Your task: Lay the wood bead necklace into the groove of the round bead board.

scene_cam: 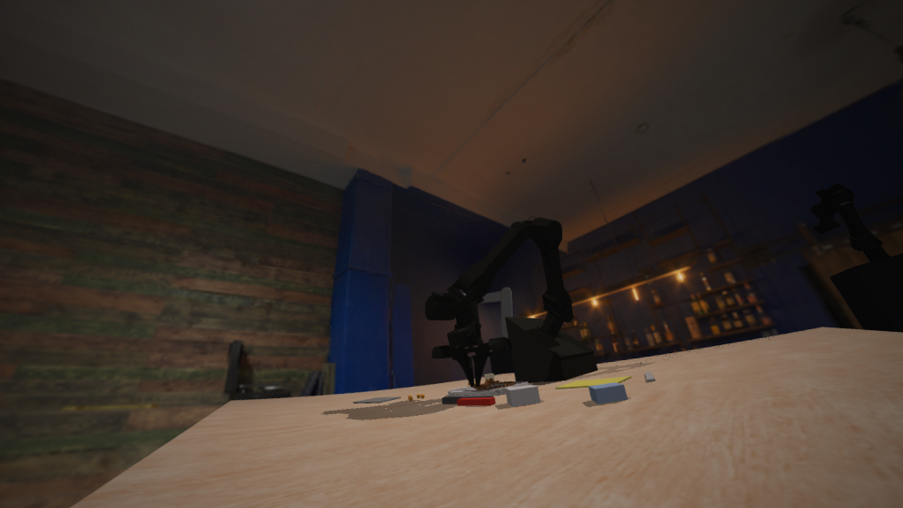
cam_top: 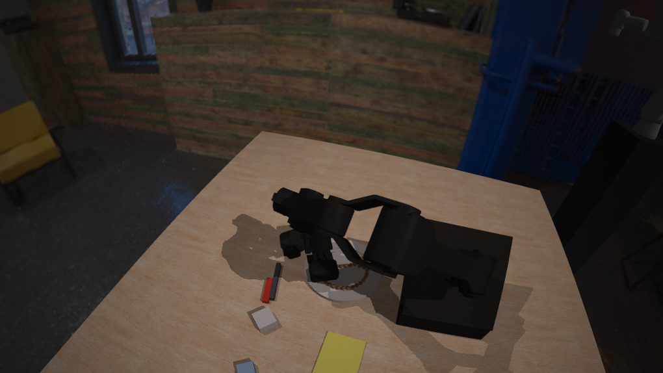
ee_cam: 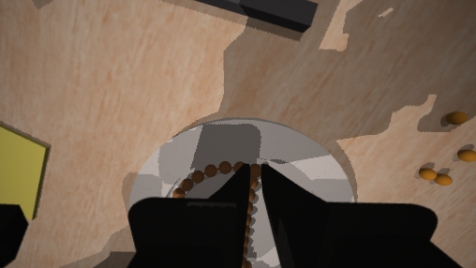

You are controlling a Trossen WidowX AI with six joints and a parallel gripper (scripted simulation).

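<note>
My gripper tip is now 60 mm past the round white bead board, 20 mm to the left of it and 10 mm above it. From my gripper tip the other things lie so: grey block 80 mm ahead, 180 mm to the left, 10 mm below; dark bar 100 mm ahead, 80 mm to the left, 10 mm below; pale cube 200 mm behind, 130 mm to the right.
</note>
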